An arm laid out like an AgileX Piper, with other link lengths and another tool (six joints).
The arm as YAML. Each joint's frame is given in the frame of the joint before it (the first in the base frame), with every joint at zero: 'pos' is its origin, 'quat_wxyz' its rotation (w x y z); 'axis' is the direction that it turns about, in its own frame. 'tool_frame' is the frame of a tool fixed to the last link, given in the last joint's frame.
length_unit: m
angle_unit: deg
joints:
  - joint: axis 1
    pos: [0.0, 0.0, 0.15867]
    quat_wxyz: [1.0, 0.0, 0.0, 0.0]
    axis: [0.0, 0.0, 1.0]
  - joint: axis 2
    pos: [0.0, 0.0, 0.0]
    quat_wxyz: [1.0, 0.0, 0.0, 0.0]
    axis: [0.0, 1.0, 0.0]
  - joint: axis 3
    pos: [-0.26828, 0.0, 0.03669]
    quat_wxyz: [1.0, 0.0, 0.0, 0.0]
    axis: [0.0, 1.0, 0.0]
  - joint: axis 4
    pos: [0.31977, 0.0, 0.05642]
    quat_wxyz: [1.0, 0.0, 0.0, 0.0]
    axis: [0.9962, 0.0, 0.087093]
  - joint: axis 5
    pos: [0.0, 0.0, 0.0]
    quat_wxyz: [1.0, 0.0, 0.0, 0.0]
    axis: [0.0, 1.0, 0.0]
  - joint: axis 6
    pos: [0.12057, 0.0, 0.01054]
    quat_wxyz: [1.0, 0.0, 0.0, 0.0]
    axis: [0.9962, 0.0, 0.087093]
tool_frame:
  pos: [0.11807, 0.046, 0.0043]
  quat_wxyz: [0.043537, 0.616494, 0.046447, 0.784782]
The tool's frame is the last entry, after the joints.
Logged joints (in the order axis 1, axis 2, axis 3, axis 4, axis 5, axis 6), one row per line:
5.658, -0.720, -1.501, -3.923, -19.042, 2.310
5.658, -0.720, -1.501, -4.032, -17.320, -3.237
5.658, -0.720, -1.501, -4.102, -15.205, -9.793
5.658, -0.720, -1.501, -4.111, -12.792, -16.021
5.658, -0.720, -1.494, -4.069, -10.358, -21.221
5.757, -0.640, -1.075, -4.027, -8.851, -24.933
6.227, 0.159, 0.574, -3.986, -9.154, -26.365
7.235, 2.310, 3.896, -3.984, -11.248, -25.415
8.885, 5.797, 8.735, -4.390, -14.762, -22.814
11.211, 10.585, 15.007, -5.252, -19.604, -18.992
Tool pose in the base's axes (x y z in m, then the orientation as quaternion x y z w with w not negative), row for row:
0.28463, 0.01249, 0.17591, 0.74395, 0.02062, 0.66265, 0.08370
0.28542, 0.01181, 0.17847, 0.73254, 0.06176, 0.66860, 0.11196
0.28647, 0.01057, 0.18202, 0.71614, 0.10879, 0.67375, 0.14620
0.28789, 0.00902, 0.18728, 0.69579, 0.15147, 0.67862, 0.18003
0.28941, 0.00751, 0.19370, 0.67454, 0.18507, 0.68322, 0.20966
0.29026, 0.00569, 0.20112, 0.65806, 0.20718, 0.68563, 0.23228
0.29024, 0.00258, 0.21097, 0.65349, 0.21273, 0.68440, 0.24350
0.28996, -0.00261, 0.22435, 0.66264, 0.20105, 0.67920, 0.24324
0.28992, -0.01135, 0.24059, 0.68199, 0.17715, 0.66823, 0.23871
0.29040, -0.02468, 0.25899, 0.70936, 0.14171, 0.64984, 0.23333
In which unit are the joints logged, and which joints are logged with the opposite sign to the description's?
The joints are logged in degrees. Opposite sign: axis 1, axis 3, axis 5.
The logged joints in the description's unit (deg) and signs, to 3 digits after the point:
-5.658, -0.720, 1.501, -3.923, 19.042, 2.310
-5.658, -0.720, 1.501, -4.032, 17.320, -3.237
-5.658, -0.720, 1.501, -4.102, 15.205, -9.793
-5.658, -0.720, 1.501, -4.111, 12.792, -16.021
-5.658, -0.720, 1.494, -4.069, 10.358, -21.221
-5.757, -0.640, 1.075, -4.027, 8.851, -24.933
-6.227, 0.159, -0.574, -3.986, 9.154, -26.365
-7.235, 2.310, -3.896, -3.984, 11.248, -25.415
-8.885, 5.797, -8.735, -4.390, 14.762, -22.814
-11.211, 10.585, -15.007, -5.252, 19.604, -18.992

